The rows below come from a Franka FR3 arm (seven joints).
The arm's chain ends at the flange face. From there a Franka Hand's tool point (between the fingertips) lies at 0.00 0.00 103.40 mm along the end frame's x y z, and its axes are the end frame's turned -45 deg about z.
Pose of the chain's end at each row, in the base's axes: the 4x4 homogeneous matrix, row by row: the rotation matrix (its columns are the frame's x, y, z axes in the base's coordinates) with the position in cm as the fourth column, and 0 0 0 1 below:
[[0.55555 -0.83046 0.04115 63.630], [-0.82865 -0.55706 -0.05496 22.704], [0.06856 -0.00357 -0.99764 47.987], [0 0 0 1]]
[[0.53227 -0.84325 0.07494 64.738], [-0.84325 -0.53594 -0.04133 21.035], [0.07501 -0.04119 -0.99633 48.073], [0 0 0 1]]
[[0.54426 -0.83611 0.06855 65.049], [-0.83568 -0.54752 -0.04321 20.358], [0.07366 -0.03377 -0.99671 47.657], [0 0 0 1]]
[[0.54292 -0.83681 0.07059 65.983], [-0.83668 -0.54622 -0.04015 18.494], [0.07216 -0.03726 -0.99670 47.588], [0 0 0 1]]
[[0.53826 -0.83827 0.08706 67.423], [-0.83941 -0.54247 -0.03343 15.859], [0.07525 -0.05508 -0.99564 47.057], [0 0 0 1]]
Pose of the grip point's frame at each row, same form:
[[0.98006 -0.19439 0.04115 64.055], [-0.19204 -0.97984 -0.05496 22.136], [0.05100 0.04595 -0.99764 37.671], [0 0 0 1]]
[[0.97264 -0.21990 0.07494 65.513], [-0.21730 -0.97523 -0.04133 20.608], [0.08217 0.02391 -0.99633 37.771], [0 0 0 1]]
[[0.97607 -0.20637 0.06855 65.758], [-0.20376 -0.97807 -0.04321 19.911], [0.07596 0.02821 -0.99671 37.351], [0 0 0 1]]
[[0.97562 -0.20781 0.07059 66.713], [-0.20539 -0.97786 -0.04015 18.079], [0.07737 0.02468 -0.99670 37.282], [0 0 0 1]]
[[0.97335 -0.21214 0.08706 68.323], [-0.20997 -0.97714 -0.03343 15.513], [0.09216 0.01426 -0.99564 36.762], [0 0 0 1]]

